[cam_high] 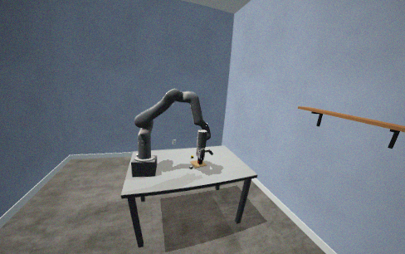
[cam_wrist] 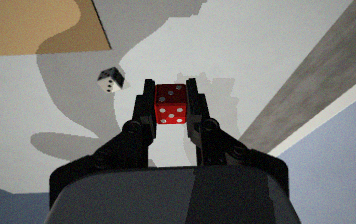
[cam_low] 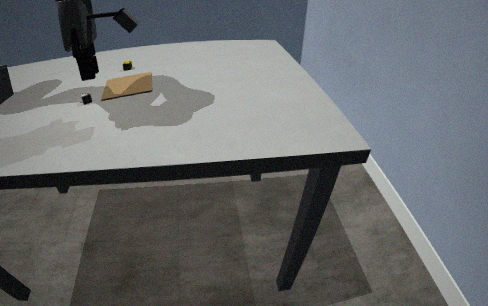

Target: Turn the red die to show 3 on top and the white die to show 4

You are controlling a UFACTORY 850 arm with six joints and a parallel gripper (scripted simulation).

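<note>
The white die is 11 cm below my hand, 8 cm behind it and 7 cm to the left of it. Also, from my hand: tan mat 16 cm to the left, 12 cm below, 1 cm ahead; then red die 1 cm below; then yellow die 29 cm to the left, 11 cm below, 5 cm behind.
</note>
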